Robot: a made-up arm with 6 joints.
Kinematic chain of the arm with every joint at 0, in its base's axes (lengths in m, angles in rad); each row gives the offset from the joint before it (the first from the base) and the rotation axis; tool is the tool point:
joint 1: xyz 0 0 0.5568 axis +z
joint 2: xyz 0 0 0 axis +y
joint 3: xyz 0 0 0.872 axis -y
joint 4: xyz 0 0 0 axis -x
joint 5: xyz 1.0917 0 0 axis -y
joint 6: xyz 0 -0.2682 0 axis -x
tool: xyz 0 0 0
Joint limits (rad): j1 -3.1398..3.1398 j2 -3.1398..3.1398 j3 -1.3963..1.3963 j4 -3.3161..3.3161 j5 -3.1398..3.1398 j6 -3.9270..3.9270
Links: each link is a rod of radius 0.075 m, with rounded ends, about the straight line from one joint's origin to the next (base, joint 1, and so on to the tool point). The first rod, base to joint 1, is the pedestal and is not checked.
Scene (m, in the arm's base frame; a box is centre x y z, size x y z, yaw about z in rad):
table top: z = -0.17
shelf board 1: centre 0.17 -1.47 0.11 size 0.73 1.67 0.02 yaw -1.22
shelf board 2: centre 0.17 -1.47 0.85 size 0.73 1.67 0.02 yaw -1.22
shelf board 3: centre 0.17 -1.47 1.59 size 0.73 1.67 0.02 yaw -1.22
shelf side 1: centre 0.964 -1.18 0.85 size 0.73 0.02 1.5 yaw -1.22
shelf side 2: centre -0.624 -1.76 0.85 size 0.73 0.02 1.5 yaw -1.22
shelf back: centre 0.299 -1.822 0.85 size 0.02 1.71 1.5 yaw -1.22
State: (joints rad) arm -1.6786 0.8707 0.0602 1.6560 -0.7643 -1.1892
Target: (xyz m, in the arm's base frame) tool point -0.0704 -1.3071 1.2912
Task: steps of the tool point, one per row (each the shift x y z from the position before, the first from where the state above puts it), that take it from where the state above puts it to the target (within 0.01 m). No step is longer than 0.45 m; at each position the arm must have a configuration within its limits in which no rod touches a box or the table.
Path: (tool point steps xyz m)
1: -0.1266 0.1932 0.0134
2: -0.0829 0.2256 0.0006
3: -0.0340 0.2465 -0.0139
4: 0.0750 -0.0814 0.3802
5: 0.1192 0.0694 0.3992
6: 0.0519 -0.1793 0.0163
7: 0.0778 -0.1751 -0.0163

